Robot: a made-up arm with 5 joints.
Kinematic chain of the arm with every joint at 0, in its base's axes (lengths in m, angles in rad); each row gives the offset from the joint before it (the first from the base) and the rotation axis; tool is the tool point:
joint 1: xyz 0 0 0.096 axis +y
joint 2: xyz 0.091 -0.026 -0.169 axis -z
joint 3: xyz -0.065 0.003 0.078 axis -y
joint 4: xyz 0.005 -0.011 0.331 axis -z
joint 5: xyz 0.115 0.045 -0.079 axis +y
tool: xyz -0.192 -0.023 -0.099
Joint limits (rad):
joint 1: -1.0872..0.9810
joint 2: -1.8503..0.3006
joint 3: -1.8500..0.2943
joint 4: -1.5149..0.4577
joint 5: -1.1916..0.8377
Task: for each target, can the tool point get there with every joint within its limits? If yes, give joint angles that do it. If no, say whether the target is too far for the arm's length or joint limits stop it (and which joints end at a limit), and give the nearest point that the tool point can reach.
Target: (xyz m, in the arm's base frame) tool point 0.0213 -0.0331 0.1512
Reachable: yes | joints -0.7727 -0.2699 -0.6295 -0.2219 -0.2439
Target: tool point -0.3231 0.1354 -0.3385
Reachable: no: joint limits stop it (at a limit: joint 2, joint 5) | nearest point -0.1400 0.0311 -0.0922 | short by 0.324 m
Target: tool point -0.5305 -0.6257 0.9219
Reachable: no: too far | nearest point -0.0829 -0.2298 0.3742 | short by 0.811 m
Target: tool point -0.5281 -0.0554 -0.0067
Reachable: no: joint limits stop it (at a limit: joint 1, joint 3, joint 5) | nearest point -0.2458 -0.0426 0.0558 | short by 0.289 m
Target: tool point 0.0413 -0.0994 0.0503
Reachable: yes | joints 0.6321 -1.3882 0.1042 0.2322 -0.4493
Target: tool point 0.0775 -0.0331 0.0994
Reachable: yes | joints -0.3944 -1.1853 -0.8285 0.0091 -0.4332
